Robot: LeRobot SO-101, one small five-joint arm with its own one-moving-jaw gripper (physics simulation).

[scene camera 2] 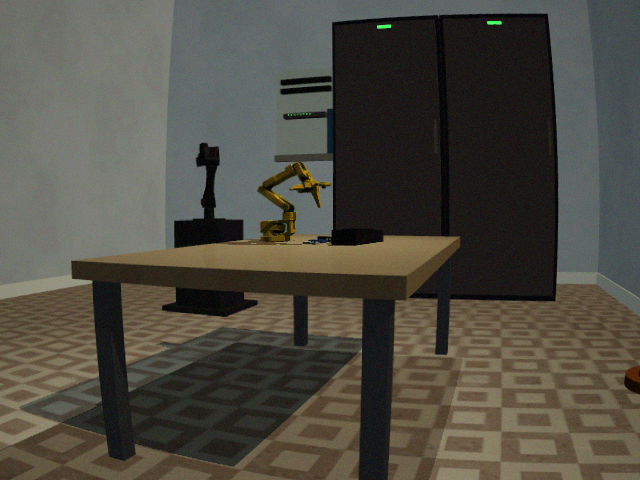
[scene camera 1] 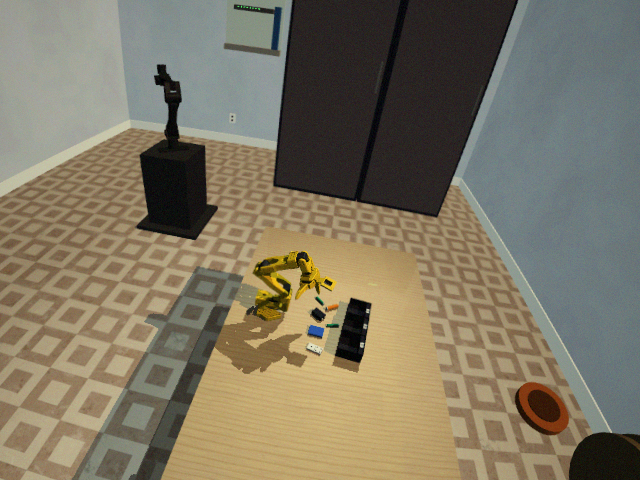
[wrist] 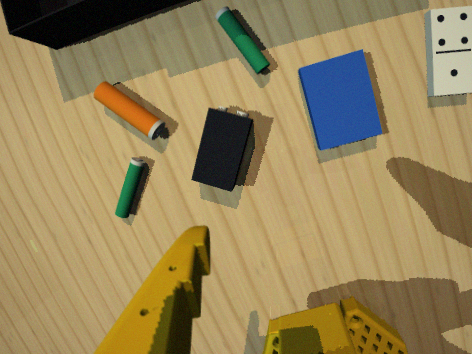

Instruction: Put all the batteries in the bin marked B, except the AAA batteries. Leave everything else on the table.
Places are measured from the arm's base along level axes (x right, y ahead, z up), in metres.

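Where they show: hand at its tool point: [scene camera 2: 318,206] [scene camera 1: 318,293] [wrist: 208,243]; arm's base at its link origin: [scene camera 2: 281,240] [scene camera 1: 275,310] [wrist: 320,334].
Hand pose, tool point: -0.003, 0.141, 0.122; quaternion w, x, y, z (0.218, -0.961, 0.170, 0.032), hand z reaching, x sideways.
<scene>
Things, the pixels of their top centre, and the offset from my tool point, as dx, dy, dz. Level surfaces: height alone.
- orange battery at its top centre: [wrist: 125,110] [scene camera 1: 332,306] -0.058, +0.064, -0.108
- black three-part bin tray at its top centre: [scene camera 2: 358,229] [scene camera 1: 356,323] +0.035, +0.152, -0.076
- black block battery at its top centre: [wrist: 220,148] [scene camera 1: 319,312] -0.009, +0.018, -0.105
- slim green battery at its top centre: [wrist: 241,37] [scene camera 1: 333,324] +0.027, +0.075, -0.112
- blue block at its top centre: [wrist: 341,100] [scene camera 1: 316,330] +0.068, +0.017, -0.112
- white domino at its top centre: [wrist: 453,51] [scene camera 1: 314,348] +0.140, +0.021, -0.115
- wooden table at its surface level: dz -0.122
My gripper [scene camera 1: 308,295] [scene camera 2: 306,198] [wrist: 272,270] is open and empty, raised above the table. An orange battery [scene camera 1: 332,306] [wrist: 127,110] lies near the black three-part bin tray [scene camera 1: 351,354] [scene camera 2: 356,237] [wrist: 100,25]. Its letters are not readable now; bin B is the far compartment in scene view 1. A black block battery [scene camera 1: 317,313] [wrist: 222,150] with two terminals lies ahead of the jaws. A small, thin green battery [scene camera 1: 318,300] [wrist: 130,189] lies left of it in the wrist view. Another slim green battery [scene camera 1: 332,325] [wrist: 242,40] lies beside the tray. Compartment interiors are dark.
A blue block [scene camera 1: 315,331] [wrist: 340,100] and a white domino [scene camera 1: 313,348] [wrist: 452,55] lie on the wooden table [scene camera 1: 310,423] [scene camera 2: 232,268], right of the batteries in the wrist view. A dark second arm [scene camera 1: 172,111] [scene camera 2: 208,180] stands on a pedestal away from the table.
</scene>
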